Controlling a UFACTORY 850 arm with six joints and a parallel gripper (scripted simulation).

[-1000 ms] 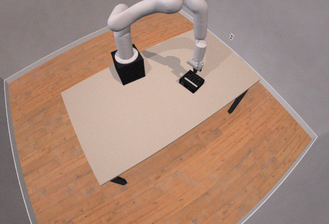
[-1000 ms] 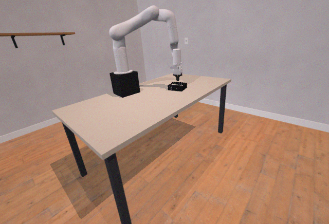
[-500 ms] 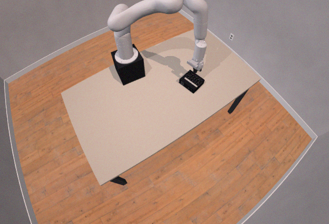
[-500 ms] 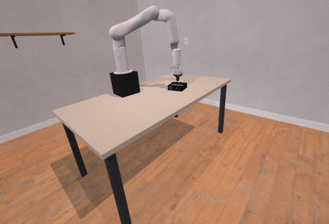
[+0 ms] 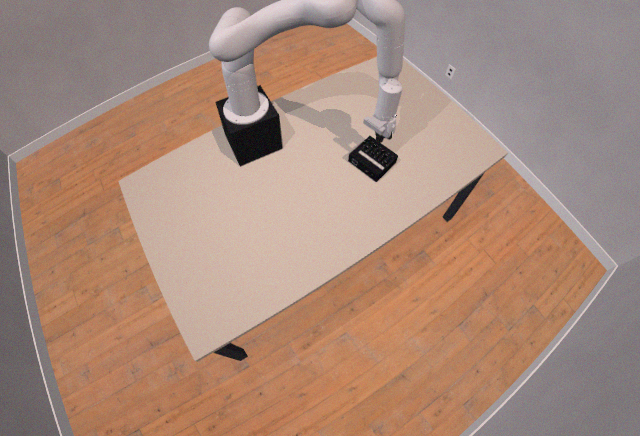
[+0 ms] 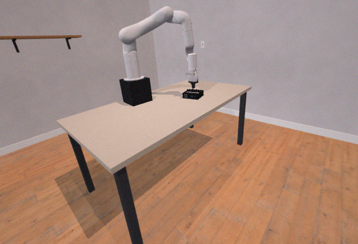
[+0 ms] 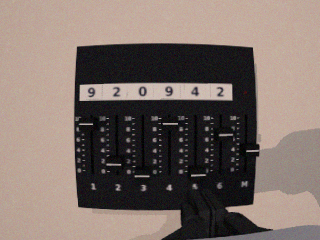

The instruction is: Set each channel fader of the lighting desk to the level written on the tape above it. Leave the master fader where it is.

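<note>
The master fader lies 30 mm behind my hand, 60 mm to the right of it and 20 mm below it.
</note>
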